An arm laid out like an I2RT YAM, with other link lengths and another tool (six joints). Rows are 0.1 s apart.
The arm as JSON. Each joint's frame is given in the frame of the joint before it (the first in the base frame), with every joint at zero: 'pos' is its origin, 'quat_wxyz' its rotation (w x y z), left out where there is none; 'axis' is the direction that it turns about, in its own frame. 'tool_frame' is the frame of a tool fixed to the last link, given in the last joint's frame.
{
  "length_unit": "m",
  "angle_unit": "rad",
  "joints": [
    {
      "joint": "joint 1",
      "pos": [
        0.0,
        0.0,
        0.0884
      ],
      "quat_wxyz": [
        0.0,
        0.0,
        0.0,
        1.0
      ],
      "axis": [
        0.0,
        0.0,
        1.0
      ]
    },
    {
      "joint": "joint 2",
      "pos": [
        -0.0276,
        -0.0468,
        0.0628
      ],
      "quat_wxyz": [
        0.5,
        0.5,
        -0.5,
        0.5
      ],
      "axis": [
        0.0,
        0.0,
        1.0
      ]
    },
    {
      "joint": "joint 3",
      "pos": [
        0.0,
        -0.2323,
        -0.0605
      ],
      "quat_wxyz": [
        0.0,
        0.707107,
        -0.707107,
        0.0
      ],
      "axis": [
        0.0,
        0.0,
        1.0
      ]
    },
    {
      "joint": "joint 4",
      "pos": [
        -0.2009,
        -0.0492,
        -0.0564
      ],
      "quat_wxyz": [
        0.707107,
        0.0,
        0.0,
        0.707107
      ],
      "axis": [
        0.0,
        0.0,
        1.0
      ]
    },
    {
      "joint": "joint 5",
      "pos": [
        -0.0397,
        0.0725,
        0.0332
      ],
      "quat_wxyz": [
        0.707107,
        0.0,
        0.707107,
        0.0
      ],
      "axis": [
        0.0,
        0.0,
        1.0
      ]
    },
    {
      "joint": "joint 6",
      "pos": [
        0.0,
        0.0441,
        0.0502
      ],
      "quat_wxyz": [
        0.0,
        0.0,
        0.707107,
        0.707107
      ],
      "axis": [
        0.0,
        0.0,
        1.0
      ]
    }
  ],
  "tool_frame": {
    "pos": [
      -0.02,
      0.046,
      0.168
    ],
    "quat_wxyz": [
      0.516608,
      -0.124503,
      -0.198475,
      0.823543
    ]
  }
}
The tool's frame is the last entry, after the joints.
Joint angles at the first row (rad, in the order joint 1, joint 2, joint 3, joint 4, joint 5, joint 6):
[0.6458 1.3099 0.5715 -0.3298 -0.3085 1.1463]
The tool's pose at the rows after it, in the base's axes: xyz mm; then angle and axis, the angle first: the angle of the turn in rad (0 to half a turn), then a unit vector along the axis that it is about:
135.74, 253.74, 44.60, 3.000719, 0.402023, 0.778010, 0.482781
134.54, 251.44, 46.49, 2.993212, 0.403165, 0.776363, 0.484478
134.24, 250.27, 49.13, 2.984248, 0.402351, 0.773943, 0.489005
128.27, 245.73, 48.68, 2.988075, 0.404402, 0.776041, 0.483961
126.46, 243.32, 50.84, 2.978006, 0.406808, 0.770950, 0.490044
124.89, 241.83, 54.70, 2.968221, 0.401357, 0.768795, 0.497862
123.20, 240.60, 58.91, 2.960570, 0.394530, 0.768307, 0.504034
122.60, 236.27, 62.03, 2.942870, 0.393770, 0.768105, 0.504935
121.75, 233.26, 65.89, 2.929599, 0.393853, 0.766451, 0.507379
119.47, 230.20, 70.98, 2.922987, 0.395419, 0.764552, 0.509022
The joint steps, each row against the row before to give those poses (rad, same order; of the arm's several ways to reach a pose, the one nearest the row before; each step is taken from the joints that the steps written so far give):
[0.0000 -0.0246 -0.0137 -0.0080 0.0040 0.0047]
[-0.0005 -0.0283 -0.0097 -0.0115 0.0053 0.0041]
[0.0005 -0.0279 -0.0093 -0.0051 0.0046 0.0030]
[0.0008 -0.0292 -0.0107 -0.0305 0.0012 0.0007]
[0.0000 -0.0455 -0.0239 -0.0030 0.0044 0.0115]
[0.0011 -0.0430 -0.0119 -0.0111 0.0028 -0.0041]
[0.0021 -0.0368 -0.0027 -0.0190 0.0024 -0.0080]
[-0.0009 -0.0429 -0.0004 -0.0343 0.0152 -0.0016]
[0.0007 -0.0405 0.0010 -0.0307 0.0107 0.0031]
[-0.0007 -0.0421 0.0075 -0.0431 0.0046 0.0044]

